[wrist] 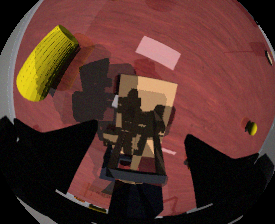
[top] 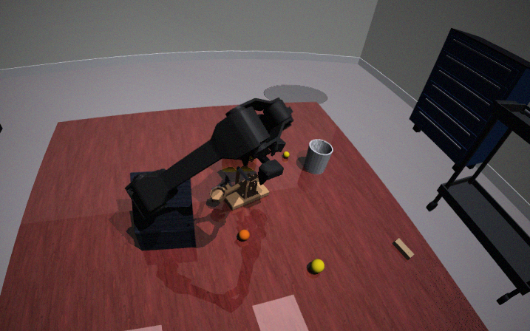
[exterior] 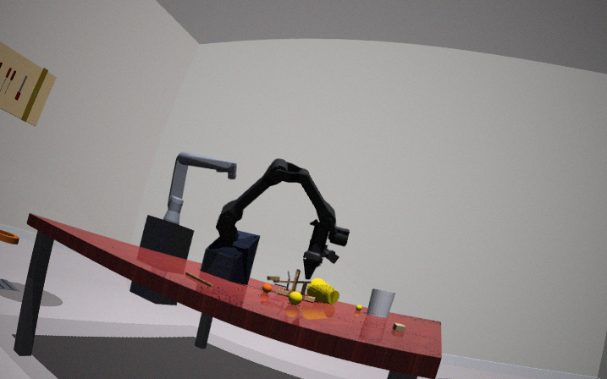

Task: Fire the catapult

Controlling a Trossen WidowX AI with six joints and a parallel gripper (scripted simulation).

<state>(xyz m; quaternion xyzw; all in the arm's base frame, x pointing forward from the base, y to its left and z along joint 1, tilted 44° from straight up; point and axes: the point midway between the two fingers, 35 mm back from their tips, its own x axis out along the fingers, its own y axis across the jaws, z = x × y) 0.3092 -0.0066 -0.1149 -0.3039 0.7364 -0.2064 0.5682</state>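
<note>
Right now the orange ball is 160 mm to the right of my gripper tip, 80 mm behind it and 60 mm below it. Round my gripper tip: white mug (280 mm ahead, 60 mm to the left, 50 mm below); wooden catapult (60 mm behind, 30 mm below); small yellow ball (200 mm ahead, 140 mm to the left, 70 mm below).
</note>
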